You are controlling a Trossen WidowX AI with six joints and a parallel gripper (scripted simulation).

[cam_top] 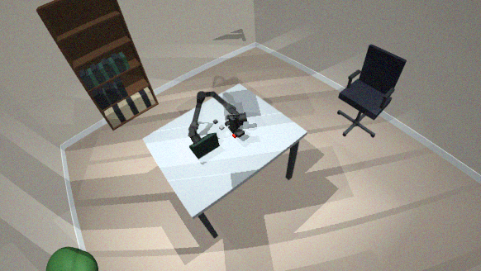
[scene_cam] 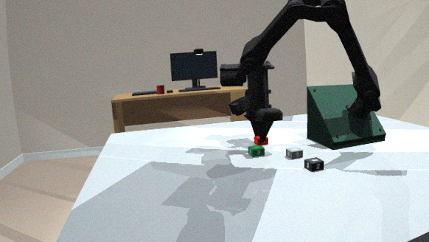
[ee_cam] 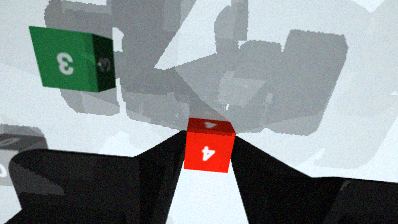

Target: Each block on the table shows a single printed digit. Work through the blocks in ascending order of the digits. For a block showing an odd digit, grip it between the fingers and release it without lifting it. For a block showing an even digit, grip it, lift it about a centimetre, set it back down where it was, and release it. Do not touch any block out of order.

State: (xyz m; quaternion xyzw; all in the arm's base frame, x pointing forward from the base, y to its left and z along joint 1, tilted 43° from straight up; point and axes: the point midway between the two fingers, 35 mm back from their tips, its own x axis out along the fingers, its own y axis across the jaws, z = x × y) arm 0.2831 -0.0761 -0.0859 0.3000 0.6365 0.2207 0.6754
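The green block marked 3 is 5 cm ahead of my gripper tip and 8 cm to the left of it. The rest, counted from my gripper tip: grey block marked 0: 2 cm behind, 15 cm to the left; then black block marked 2: 1 cm behind, 24 cm to the left; then red block marked 4: right at my gripper tip.
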